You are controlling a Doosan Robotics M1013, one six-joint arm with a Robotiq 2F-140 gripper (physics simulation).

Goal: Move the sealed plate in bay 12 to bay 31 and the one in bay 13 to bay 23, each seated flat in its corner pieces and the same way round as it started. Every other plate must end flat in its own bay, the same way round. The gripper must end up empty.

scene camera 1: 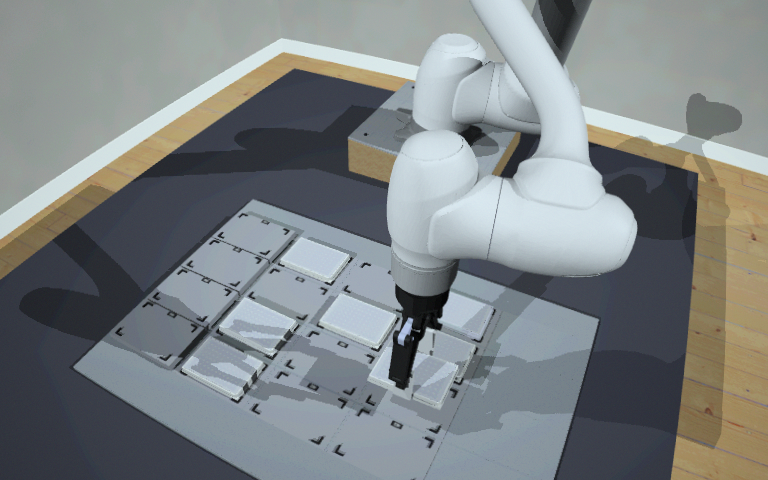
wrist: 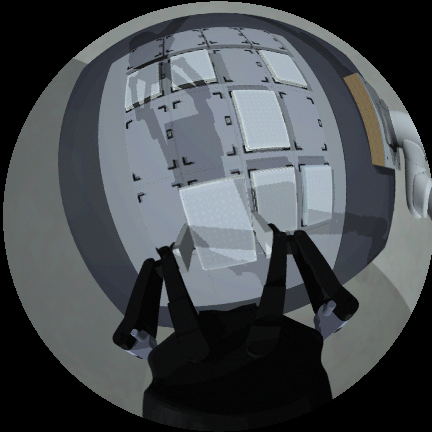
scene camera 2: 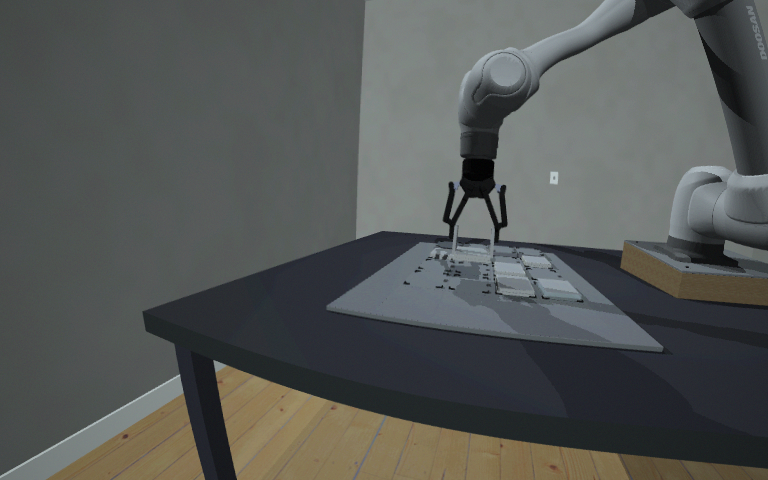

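Observation:
My gripper is shut on a white sealed plate, with pale finger pads at two opposite sides. The plate hangs roughly level above the grey board, over the right-hand group of bays in scene camera 1. In the wrist view it hides most of the bay beneath it. One seated plate lies beside it toward the arm's base, and another plate lies beyond that. The bay numbers are too small to read, so I cannot tell bays 12, 13, 23 and 31 apart.
Other plates lie in bays: a middle one, a back one and two at the left. The grey board has black corner pieces. The arm's base block stands behind.

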